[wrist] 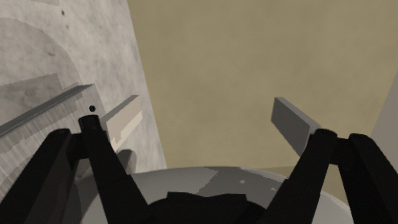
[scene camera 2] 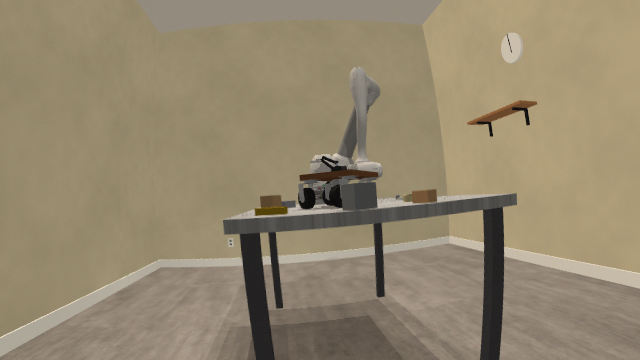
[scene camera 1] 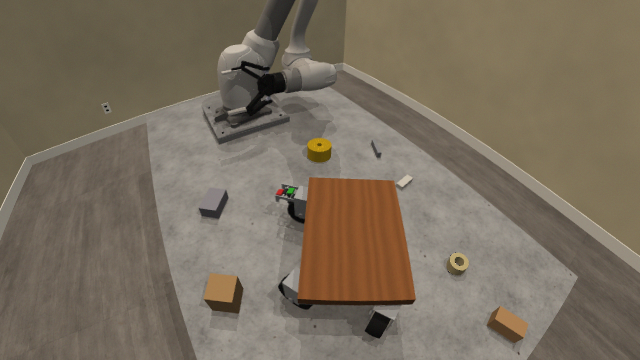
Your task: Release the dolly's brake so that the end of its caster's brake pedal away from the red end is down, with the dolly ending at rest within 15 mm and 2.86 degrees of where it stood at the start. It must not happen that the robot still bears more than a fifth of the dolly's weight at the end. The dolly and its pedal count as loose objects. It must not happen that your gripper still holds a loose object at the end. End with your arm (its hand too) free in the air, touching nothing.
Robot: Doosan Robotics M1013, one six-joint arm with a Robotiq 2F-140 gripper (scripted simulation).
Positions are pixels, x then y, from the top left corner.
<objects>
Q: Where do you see a caster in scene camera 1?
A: At 300, 199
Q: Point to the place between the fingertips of the gripper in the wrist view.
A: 206, 108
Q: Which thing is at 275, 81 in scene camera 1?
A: The gripper.
</objects>
